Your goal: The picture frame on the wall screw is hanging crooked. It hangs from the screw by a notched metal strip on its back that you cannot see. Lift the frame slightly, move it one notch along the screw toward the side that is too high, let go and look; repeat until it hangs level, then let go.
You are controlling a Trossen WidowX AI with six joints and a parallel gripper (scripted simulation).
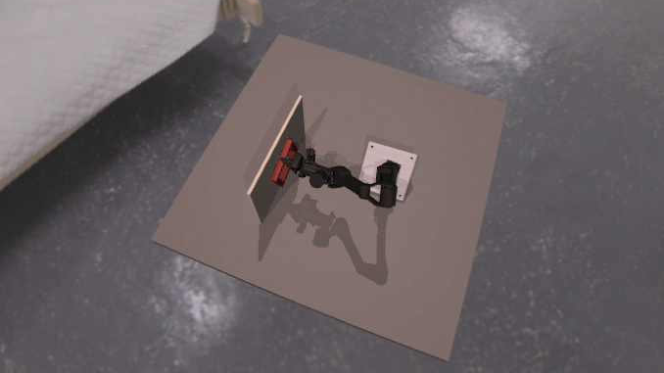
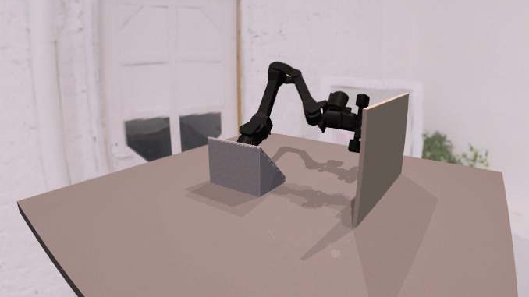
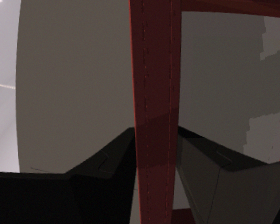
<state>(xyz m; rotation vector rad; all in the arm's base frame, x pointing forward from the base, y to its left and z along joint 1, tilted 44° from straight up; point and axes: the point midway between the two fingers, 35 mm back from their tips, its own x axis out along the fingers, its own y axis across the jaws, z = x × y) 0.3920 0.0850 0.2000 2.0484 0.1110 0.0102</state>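
Right now my gripper tip is 5 cm above the red picture frame and 1 cm to the left of it. From my gripper tip the other things lie so: wall panel 6 cm below, 2 cm to the right, 2 cm ahead.
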